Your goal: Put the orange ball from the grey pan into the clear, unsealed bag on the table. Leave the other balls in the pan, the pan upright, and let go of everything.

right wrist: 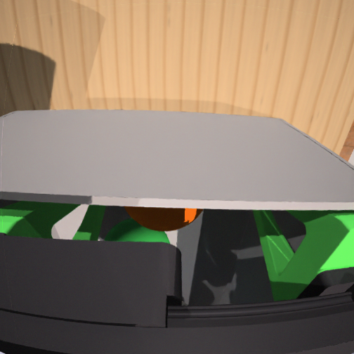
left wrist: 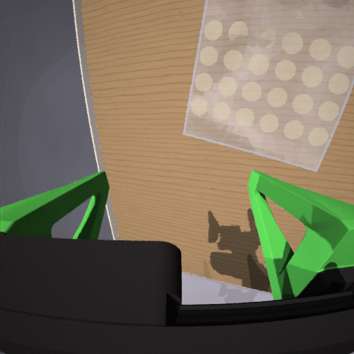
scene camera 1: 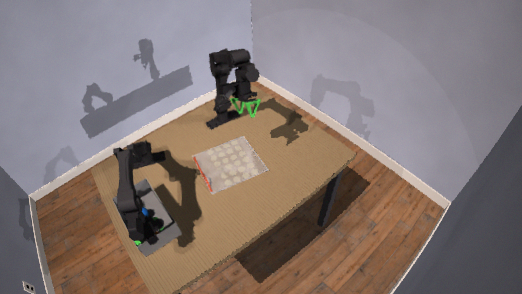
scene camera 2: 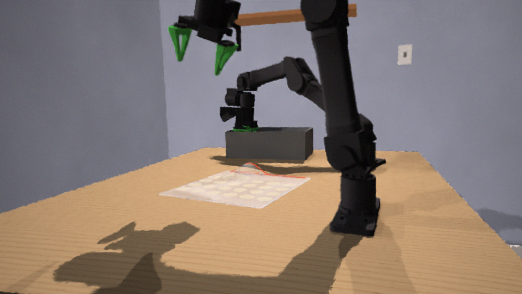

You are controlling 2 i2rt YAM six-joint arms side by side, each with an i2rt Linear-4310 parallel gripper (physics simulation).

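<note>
The grey pan (scene camera 1: 166,242) (scene camera 2: 270,146) (right wrist: 150,155) stands upright at the lower left in scene camera 1. The orange ball (right wrist: 162,219) shows partly in the right wrist view, below the near wall's rim, beside a green ball (right wrist: 137,232). My right gripper (scene camera 1: 148,234) (scene camera 2: 245,130) (right wrist: 179,212) is open and reaches down into the pan, its fingers to either side of the orange ball; the wall hides its fingertips. The clear bag (scene camera 1: 230,165) (scene camera 2: 240,189) (left wrist: 265,80) lies flat, its red-edged mouth towards the pan. My left gripper (scene camera 1: 247,115) (scene camera 2: 198,67) (left wrist: 178,178) is open and empty, high above the table.
A blue ball (scene camera 1: 145,212) shows in the pan beside the right arm. The right arm covers much of the pan in scene camera 1. The bag's red edge (scene camera 1: 202,174) is slightly raised in scene camera 2. The table (scene camera 1: 280,150) (scene camera 2: 100,220) ends near the pan's outer side.
</note>
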